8 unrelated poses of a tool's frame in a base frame.
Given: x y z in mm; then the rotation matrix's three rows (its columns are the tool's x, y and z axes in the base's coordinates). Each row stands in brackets.
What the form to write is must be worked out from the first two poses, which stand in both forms.
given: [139 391 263], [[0.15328 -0.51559 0.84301], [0.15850 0.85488 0.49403], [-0.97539 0.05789 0.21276]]
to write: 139 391 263 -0.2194 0.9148 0.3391 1.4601
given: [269 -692 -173], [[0.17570 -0.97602 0.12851], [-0.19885 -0.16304 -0.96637], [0.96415 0.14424 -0.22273]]
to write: 269 -692 -173 0.6974 -0.5248 0.4880 2.2206
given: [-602 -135 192], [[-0.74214 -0.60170 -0.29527], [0.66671 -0.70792 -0.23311], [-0.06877 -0.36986 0.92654]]
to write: -602 -135 192 -0.1055 -0.1748 0.9789 2.4368
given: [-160 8 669], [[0.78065 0.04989 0.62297], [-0.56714 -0.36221 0.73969], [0.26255 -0.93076 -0.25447]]
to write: -160 8 669 -0.9194 0.1984 -0.3396 2.0021
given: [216 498 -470], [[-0.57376 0.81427 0.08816], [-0.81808 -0.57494 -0.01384], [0.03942 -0.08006 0.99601]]
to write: 216 498 -470 -0.0405 0.0298 -0.9987 2.1850
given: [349 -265 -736], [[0.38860 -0.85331 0.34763], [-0.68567 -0.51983 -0.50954], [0.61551 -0.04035 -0.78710]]
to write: 349 -265 -736 0.8294 -0.4735 0.2964 2.8548
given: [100 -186 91], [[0.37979 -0.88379 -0.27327], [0.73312 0.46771 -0.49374], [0.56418 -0.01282 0.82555]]
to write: 100 -186 91 0.2554 -0.4447 0.8585 1.2276
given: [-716 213 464], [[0.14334 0.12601 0.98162], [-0.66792 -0.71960 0.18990], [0.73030 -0.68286 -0.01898]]
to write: -716 213 464 -0.7235 0.2083 -0.6581 2.4941
